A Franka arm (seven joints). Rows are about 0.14 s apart.
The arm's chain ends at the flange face. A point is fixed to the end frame.
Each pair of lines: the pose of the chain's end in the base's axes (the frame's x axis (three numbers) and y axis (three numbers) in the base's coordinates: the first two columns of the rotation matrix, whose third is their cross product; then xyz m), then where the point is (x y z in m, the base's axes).
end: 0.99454 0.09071 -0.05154 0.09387 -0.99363 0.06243 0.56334 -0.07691 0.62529
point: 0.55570 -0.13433 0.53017
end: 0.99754 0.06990 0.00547 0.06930 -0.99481 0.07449 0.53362 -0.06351 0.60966
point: 0.53029 -0.12152 0.51465
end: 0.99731 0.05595 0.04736 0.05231 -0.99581 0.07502 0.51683 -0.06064 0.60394
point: 0.51667 -0.11843 0.50874
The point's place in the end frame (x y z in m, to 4 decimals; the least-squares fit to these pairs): -0.0079 0.0504 0.0990
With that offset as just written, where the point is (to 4 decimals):
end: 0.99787 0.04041 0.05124 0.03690 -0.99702 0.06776 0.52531 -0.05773 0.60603
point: 0.5246 -0.1148 0.5104
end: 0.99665 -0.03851 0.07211 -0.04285 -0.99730 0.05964 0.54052 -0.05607 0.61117
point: 0.5374 -0.1122 0.5150
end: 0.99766 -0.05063 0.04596 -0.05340 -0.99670 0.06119 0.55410 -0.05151 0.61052
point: 0.5478 -0.1076 0.5145
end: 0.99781 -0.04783 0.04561 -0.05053 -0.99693 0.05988 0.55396 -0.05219 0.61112
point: 0.5477 -0.1082 0.5151
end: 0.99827 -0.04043 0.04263 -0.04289 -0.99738 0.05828 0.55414 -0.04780 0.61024
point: 0.5481 -0.1037 0.5141
